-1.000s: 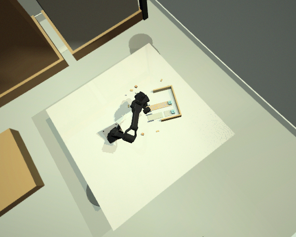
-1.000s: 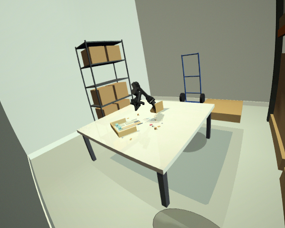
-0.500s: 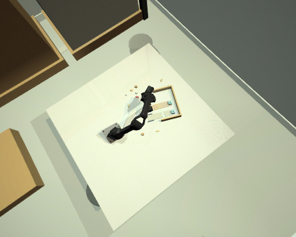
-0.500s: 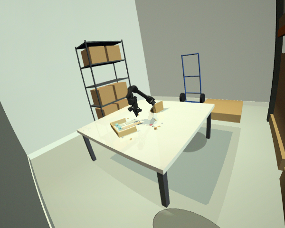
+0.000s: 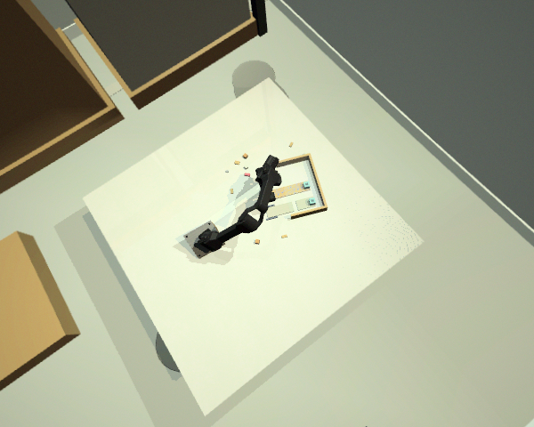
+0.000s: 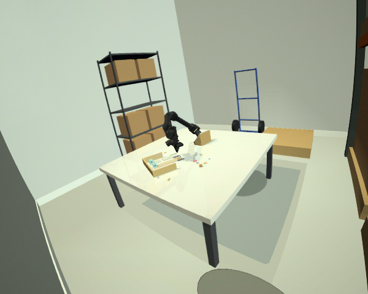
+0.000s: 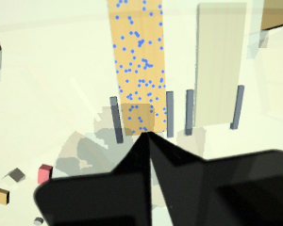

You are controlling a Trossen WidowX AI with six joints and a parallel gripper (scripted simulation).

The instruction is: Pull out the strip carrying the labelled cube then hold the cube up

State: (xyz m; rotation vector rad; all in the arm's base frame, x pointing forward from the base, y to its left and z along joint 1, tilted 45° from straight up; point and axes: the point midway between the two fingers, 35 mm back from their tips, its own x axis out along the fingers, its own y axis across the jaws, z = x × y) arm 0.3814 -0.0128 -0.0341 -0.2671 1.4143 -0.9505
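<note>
Now: the pale strip 110 mm to the right of my gripper tip and 60 mm below it.
</note>
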